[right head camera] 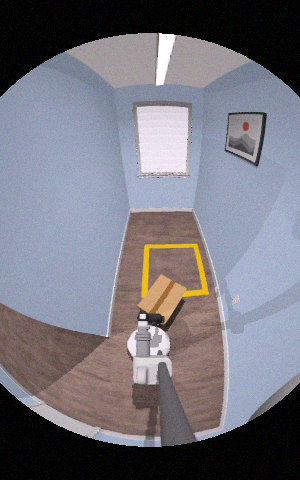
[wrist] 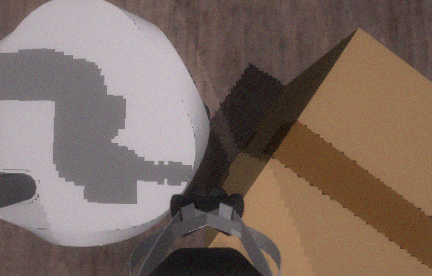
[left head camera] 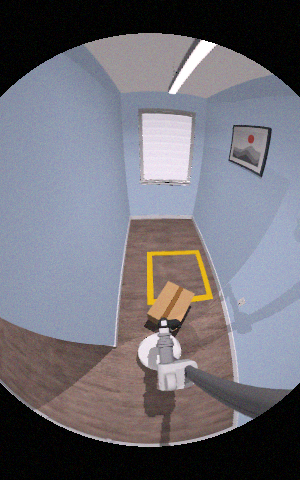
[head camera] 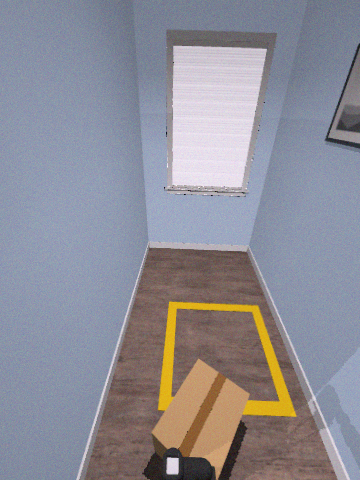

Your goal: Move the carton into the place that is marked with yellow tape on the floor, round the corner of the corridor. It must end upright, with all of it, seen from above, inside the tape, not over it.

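Where they show: gripper, fingertip midpoint: (wrist: pixel 207 201) (left head camera: pixel 169 328); robot's base at its link origin: (wrist: pixel 114 128).
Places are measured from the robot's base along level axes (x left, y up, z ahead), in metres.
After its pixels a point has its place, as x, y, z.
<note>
The brown carton (head camera: pixel 215 405) @(-0.208, 0.294, 0.495) (left head camera: pixel 170 301) @(-0.136, 0.294, 0.487) (right head camera: pixel 162 299) @(-0.146, 0.294, 0.441) (wrist: pixel 380 130) @(-0.020, 0.294, 0.410) stands on the floor with its taped face up, turned at an angle to the marking. In the head views its far part covers some of the near strip of the yellow tape (head camera: pixel 169 360) @(0.040, -0.027, 0.873) (left head camera: pixel 149 275) @(0.044, -0.027, 0.984) (right head camera: pixel 146 270) @(0.028, -0.027, 0.949); how far its base reaches over the tape is hidden. The gripper (head camera: pixel 192 467) (left head camera: pixel 170 324) @(-0.087, 0.336, 0.213) (right head camera: pixel 151 317) (wrist: pixel 207 204) @(-0.087, 0.336, 0.213) is shut with nothing between its fingers. It is at the carton's near side, above its near edge in the wrist view; contact cannot be told.
The round white robot base (left head camera: pixel 145 350) @(0.129, 0.187, 0.020) (right head camera: pixel 134 344) @(0.129, 0.187, -0.002) (wrist: pixel 155 75) @(0.070, 0.186, 0.132) is just behind the carton. A blue wall (head camera: pixel 65 250) @(0.436, 1.055, 0.737) runs along the left and ends at a corner near the base. Another wall (head camera: pixel 305 225) @(-0.898, 0.870, 1.350) runs close by the tape's right side. The end wall has a window (head camera: pixel 215 120) @(-0.332, 1.461, 2.308).
</note>
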